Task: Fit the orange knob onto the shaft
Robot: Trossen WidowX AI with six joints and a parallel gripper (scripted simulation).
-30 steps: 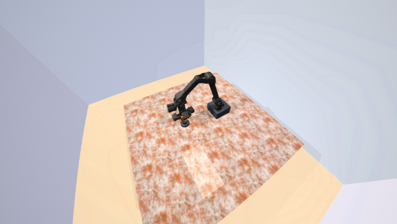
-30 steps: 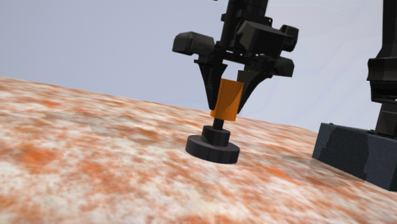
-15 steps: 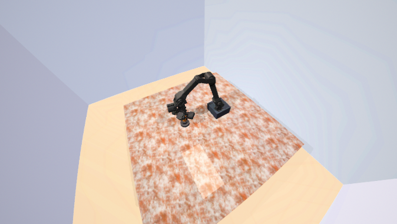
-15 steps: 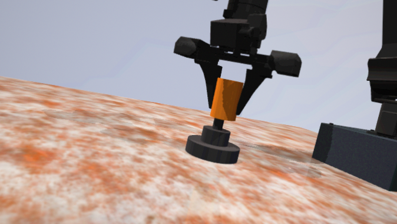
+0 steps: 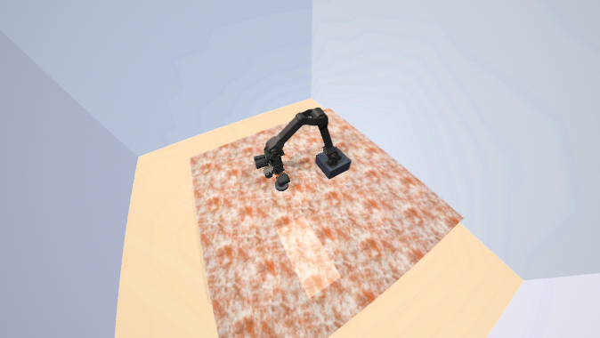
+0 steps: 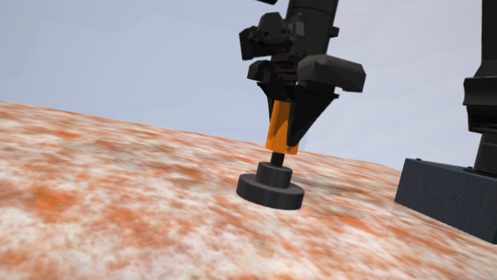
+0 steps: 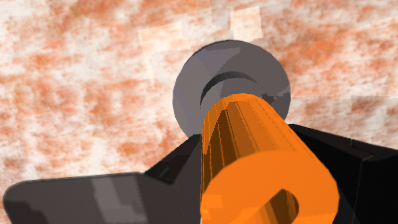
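My gripper tip is now 2 cm below the orange knob. From my gripper tip the other things lie so: pedestal: 4 cm below.
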